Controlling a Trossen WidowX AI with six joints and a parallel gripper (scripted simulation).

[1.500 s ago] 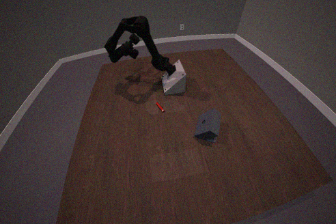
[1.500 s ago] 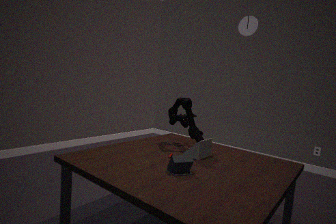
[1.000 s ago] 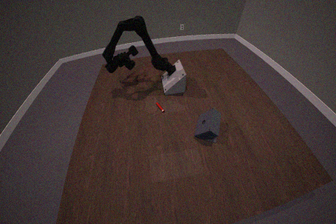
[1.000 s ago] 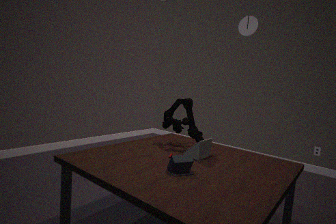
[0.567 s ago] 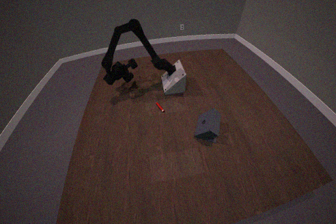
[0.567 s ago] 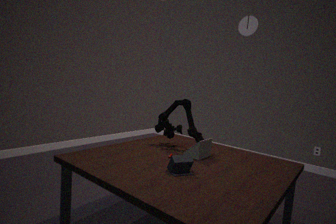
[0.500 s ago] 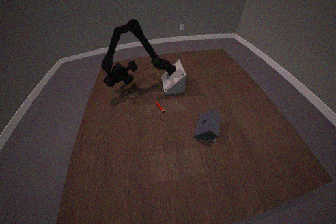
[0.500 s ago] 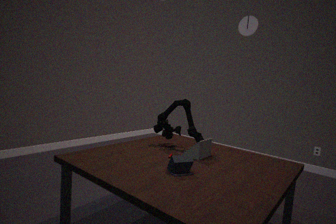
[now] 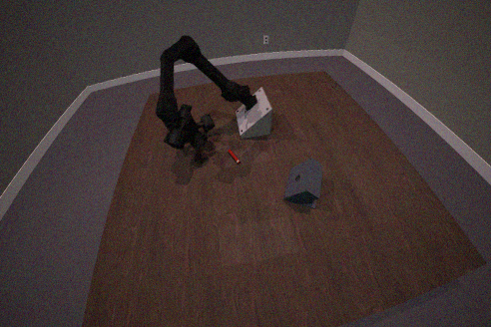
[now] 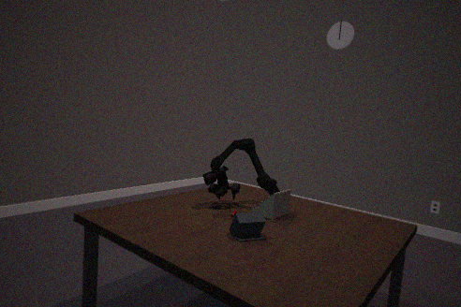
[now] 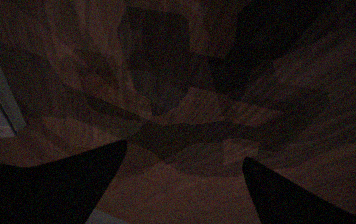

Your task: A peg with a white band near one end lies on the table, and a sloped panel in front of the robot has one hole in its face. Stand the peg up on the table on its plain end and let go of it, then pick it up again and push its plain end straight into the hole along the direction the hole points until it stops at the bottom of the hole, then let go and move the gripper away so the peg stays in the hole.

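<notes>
Now: gripper tip 17 cm to the right of the red peg, 13 cm short of it and 2 cm above it. From my gripper tip the other things lie so: grey sloped panel 40 cm to the left, 30 cm ahead, 2 cm above.
</notes>
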